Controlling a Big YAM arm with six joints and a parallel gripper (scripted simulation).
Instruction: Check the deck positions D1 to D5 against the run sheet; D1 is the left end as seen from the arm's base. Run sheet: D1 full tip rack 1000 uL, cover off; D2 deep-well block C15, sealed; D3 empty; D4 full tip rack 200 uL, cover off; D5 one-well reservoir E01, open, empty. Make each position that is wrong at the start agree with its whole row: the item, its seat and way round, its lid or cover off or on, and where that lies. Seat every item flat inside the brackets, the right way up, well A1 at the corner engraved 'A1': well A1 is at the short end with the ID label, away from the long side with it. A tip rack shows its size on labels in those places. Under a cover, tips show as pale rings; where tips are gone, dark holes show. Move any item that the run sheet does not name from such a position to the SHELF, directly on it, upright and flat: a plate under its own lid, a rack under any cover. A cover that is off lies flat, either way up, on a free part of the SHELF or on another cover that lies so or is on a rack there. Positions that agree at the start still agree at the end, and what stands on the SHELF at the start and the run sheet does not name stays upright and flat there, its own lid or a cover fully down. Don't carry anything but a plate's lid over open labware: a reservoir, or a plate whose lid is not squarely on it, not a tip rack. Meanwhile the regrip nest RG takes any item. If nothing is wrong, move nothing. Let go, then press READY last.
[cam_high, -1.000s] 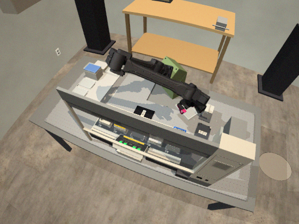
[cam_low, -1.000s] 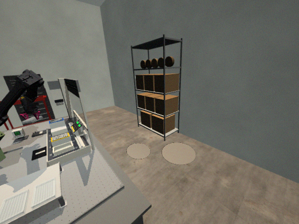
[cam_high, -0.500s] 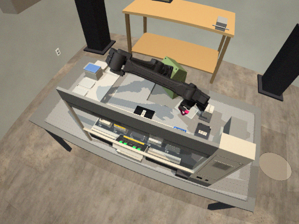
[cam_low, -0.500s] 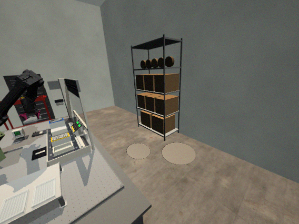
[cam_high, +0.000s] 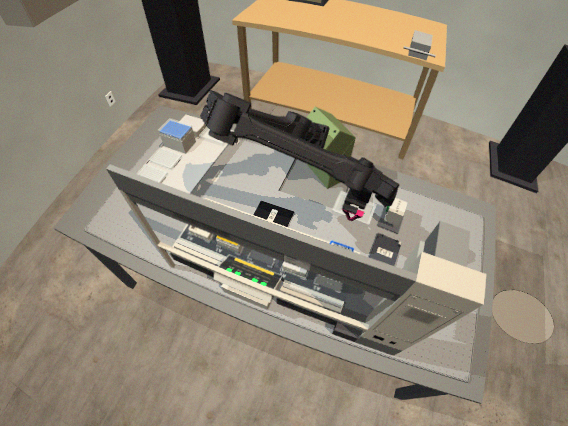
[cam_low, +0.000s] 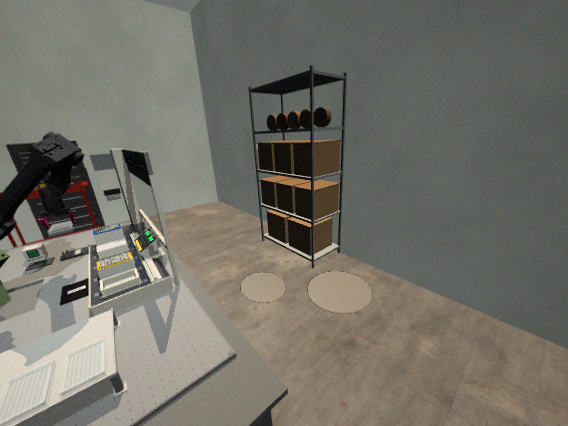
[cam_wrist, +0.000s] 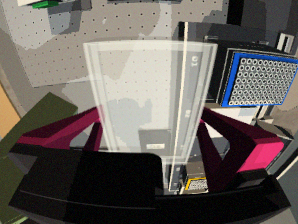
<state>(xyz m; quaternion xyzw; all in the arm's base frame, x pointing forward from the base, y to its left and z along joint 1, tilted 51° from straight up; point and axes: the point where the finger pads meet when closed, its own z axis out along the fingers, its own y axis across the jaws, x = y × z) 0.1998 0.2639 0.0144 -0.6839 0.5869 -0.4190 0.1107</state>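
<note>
Right now my hand is 300 mm to the left of the black regrip nest and 210 mm above it. The rest, counted from my hand: clear tip-rack cover right at my hand; button box 160 mm behind, 150 mm below, 130 mm to the left; blue-labelled rack 180 mm ahead, 90 mm below.
</note>
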